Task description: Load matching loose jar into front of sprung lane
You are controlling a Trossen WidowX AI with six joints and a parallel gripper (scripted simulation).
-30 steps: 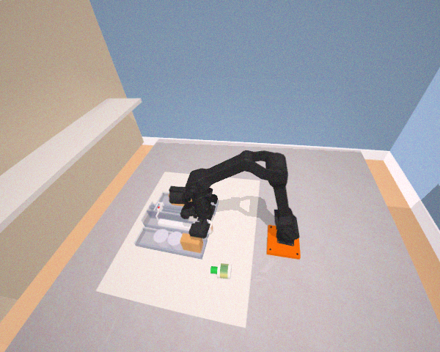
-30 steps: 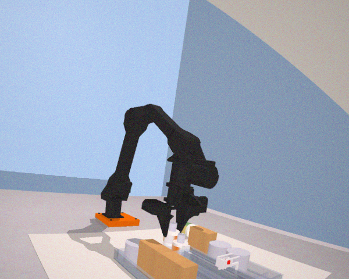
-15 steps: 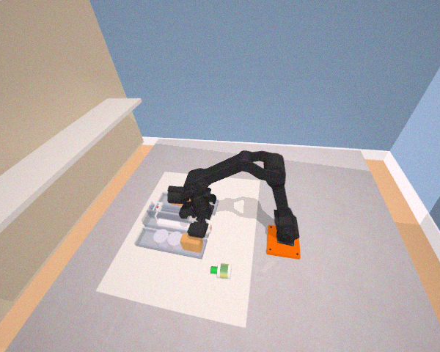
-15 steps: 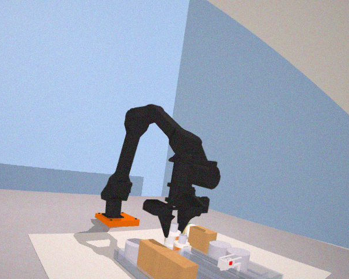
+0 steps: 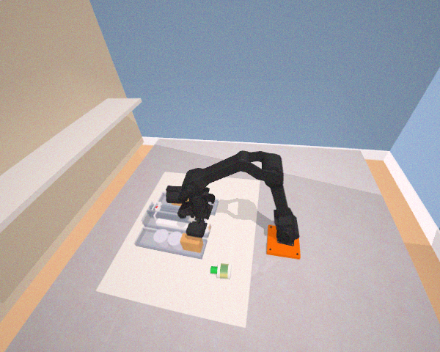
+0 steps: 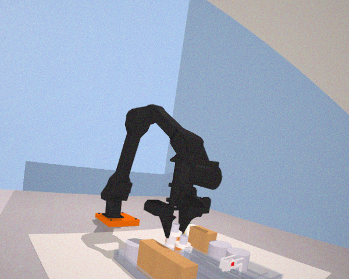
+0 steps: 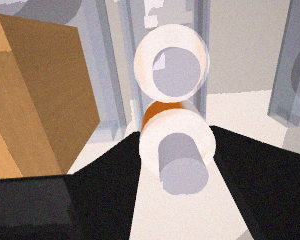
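Right now my gripper tip is 16 cm short of the grey rack, 3 cm above it and 2 cm to the left of it.
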